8 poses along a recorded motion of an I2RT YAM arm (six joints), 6.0 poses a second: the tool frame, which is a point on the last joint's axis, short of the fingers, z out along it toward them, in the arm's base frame.
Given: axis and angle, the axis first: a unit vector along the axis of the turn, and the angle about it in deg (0 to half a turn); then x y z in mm.
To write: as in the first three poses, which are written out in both.
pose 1, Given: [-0.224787 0.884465 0.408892 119.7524 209.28 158.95 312.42]
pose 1, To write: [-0.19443 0.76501 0.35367 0.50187 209.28 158.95 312.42]
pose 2, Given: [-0.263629 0.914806 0.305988 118.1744 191.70 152.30 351.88]
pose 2, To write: [-0.22618 0.78486 0.26252 0.51373 191.70 152.30 351.88]
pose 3, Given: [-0.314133 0.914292 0.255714 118.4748 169.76 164.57 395.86]
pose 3, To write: [-0.26993 0.78565 0.21973 0.51148 169.76 164.57 395.86]
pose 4, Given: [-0.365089 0.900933 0.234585 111.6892 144.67 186.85 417.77]
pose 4, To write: [-0.30212 0.74554 0.19412 0.56144 144.67 186.85 417.77]
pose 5, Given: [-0.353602 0.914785 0.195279 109.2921 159.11 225.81 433.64]
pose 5, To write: [-0.28840 0.74609 0.15927 0.57863 159.11 225.81 433.64]
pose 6, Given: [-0.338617 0.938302 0.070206 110.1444 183.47 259.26 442.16]
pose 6, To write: [-0.27762 0.76929 0.05756 0.57254 183.47 259.26 442.16]
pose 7, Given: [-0.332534 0.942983 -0.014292 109.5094 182.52 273.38 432.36]
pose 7, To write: [-0.27158 0.77012 -0.01167 0.57708 182.52 273.38 432.36]
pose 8, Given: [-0.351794 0.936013 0.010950 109.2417 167.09 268.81 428.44]
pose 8, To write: [-0.28683 0.76317 0.00893 0.57898 167.09 268.81 428.44]
